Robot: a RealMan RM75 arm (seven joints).
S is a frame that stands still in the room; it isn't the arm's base.
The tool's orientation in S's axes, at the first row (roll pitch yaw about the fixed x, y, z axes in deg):
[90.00, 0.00, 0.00]
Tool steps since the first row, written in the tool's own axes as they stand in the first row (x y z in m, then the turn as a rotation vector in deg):
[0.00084, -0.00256, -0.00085, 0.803, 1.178, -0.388]
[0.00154, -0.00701, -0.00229, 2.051, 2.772, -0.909]
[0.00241, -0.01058, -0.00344, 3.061, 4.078, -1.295]
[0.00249, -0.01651, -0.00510, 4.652, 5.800, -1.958]
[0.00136, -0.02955, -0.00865, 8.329, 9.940, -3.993]
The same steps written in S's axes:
[0.00084, 0.00085, -0.00256, 0.803, 0.388, 1.178]
[0.00154, 0.00229, -0.00701, 2.051, 0.909, 2.772]
[0.00241, 0.00344, -0.01058, 3.061, 1.295, 4.078]
[0.00249, 0.00510, -0.01651, 4.652, 1.958, 5.800]
[0.00136, 0.00865, -0.02955, 8.329, 3.993, 9.940]

